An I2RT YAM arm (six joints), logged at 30 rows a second.
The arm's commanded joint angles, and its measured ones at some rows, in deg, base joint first. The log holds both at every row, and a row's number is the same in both.
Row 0, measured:
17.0 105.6 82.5 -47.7 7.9 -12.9
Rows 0 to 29, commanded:
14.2 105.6 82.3 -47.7 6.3 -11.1
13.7 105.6 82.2 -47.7 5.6 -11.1
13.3 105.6 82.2 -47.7 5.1 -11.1
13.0 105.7 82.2 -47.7 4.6 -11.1
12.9 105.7 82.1 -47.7 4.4 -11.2
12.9 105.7 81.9 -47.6 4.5 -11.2
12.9 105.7 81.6 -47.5 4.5 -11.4
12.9 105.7 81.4 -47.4 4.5 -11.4
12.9 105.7 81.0 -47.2 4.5 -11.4
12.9 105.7 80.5 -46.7 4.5 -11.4
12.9 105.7 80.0 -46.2 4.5 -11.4
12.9 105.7 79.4 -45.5 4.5 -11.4
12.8 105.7 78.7 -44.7 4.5 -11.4
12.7 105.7 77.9 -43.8 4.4 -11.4
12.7 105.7 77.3 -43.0 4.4 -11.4
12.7 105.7 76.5 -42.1 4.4 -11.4
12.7 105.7 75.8 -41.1 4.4 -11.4
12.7 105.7 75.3 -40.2 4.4 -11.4
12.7 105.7 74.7 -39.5 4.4 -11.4
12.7 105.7 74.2 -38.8 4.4 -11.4
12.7 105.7 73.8 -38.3 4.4 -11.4
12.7 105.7 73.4 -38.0 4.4 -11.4
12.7 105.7 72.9 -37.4 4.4 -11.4
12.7 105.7 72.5 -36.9 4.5 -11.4
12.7 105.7 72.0 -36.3 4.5 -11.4
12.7 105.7 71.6 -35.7 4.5 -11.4
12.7 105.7 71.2 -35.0 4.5 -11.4
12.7 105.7 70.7 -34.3 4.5 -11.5
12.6 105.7 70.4 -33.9 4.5 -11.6
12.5 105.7 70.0 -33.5 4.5 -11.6
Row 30, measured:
12.8 105.6 71.2 -34.4 4.9 -11.8
